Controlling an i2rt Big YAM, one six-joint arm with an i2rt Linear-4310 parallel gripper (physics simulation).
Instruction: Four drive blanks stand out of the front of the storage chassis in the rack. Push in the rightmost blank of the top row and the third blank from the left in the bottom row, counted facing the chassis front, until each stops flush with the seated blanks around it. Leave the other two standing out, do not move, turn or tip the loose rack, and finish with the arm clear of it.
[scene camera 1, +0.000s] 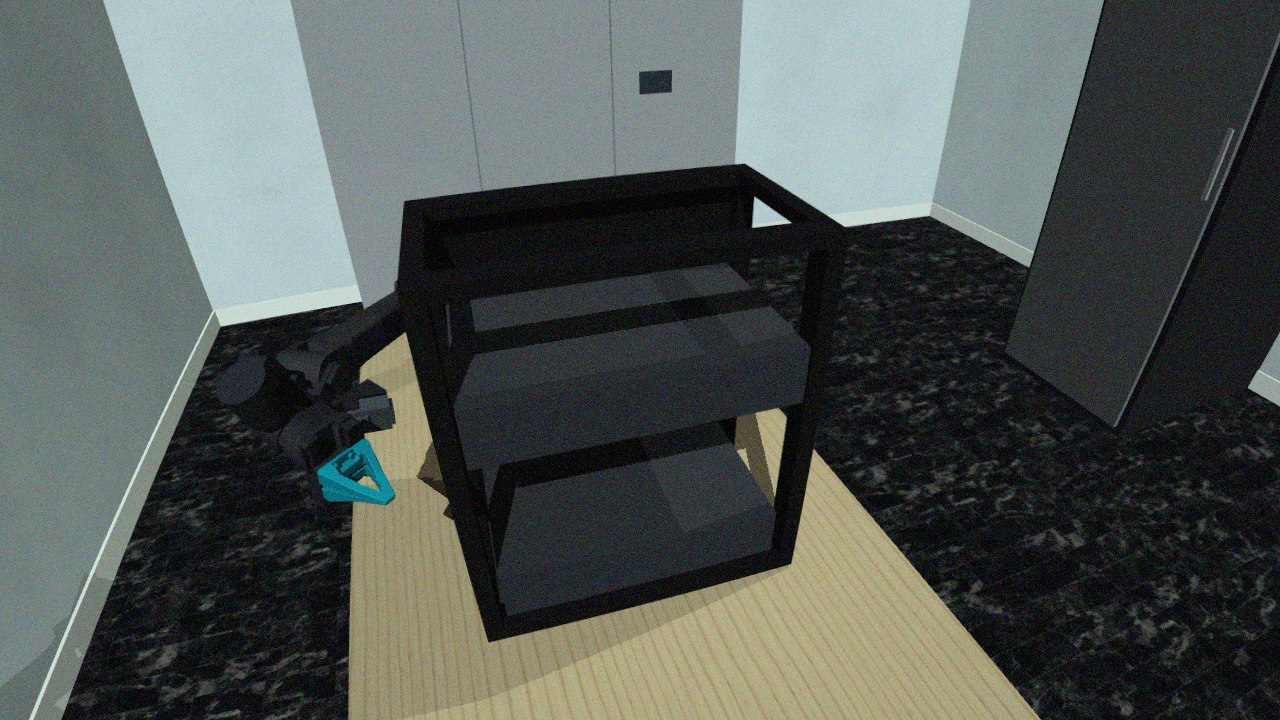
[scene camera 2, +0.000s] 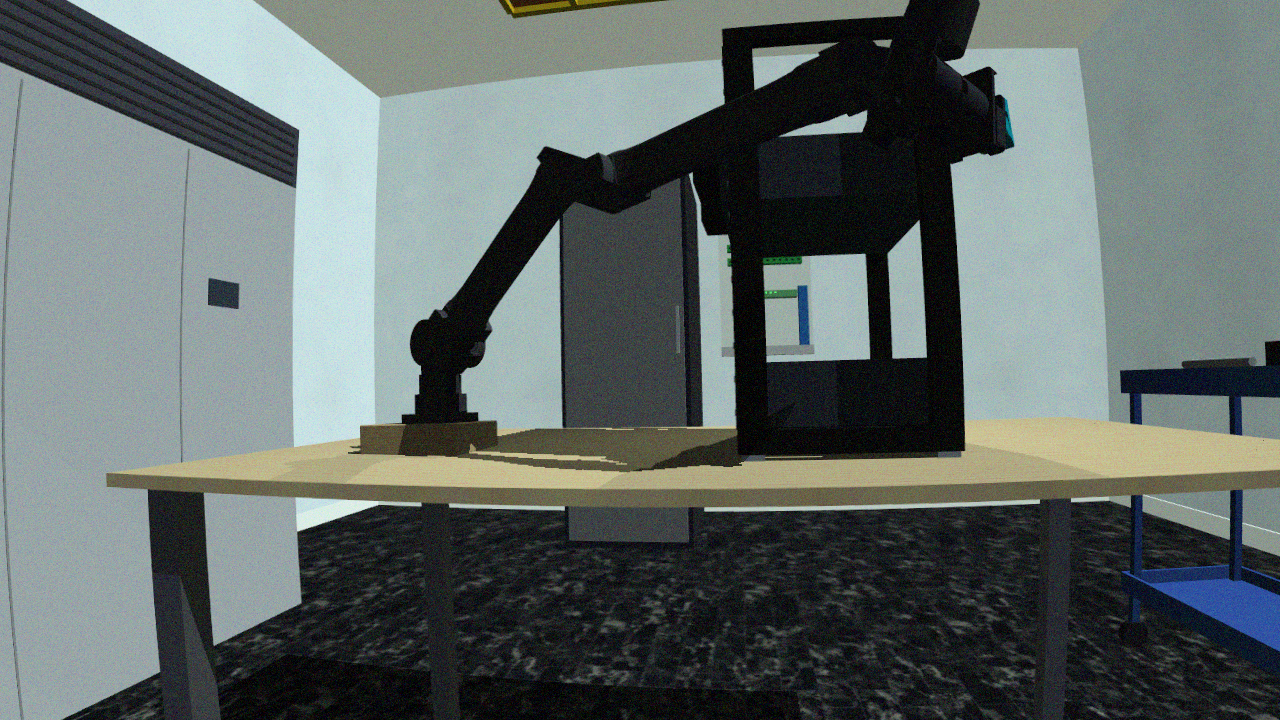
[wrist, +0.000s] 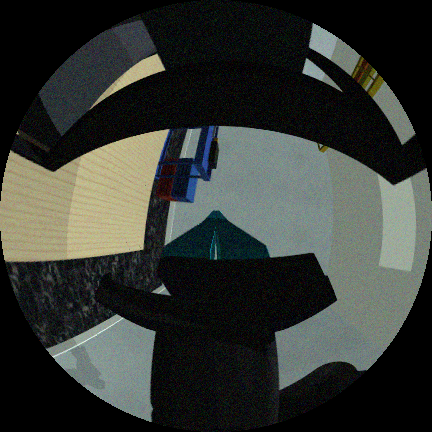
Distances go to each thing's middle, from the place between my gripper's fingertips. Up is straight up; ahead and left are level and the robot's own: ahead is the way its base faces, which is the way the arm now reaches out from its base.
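Measured from the black rack (scene camera 2: 827, 194), my hand is 25 cm beyond it and 29 cm to the right of it, and it is 9 cm higher than the rack.
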